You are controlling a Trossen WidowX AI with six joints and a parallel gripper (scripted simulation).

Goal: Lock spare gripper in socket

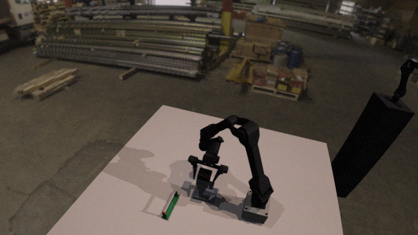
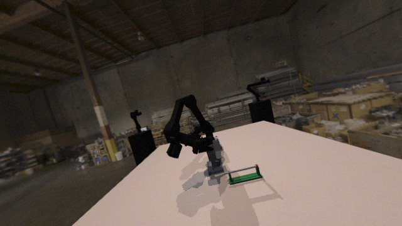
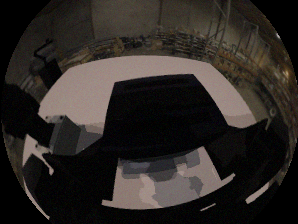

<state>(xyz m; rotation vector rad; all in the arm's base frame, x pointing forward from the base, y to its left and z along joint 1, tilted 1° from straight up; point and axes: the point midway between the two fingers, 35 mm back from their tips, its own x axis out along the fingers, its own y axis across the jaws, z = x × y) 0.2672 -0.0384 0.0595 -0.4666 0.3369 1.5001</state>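
Now: the spare gripper 2 cm to the right of my gripper tip. Round my gripper tip: green cradle: 13 cm ahead, 10 cm to the left, 10 cm below; then grey mount: 1 cm behind, 1 cm to the right, 7 cm below.
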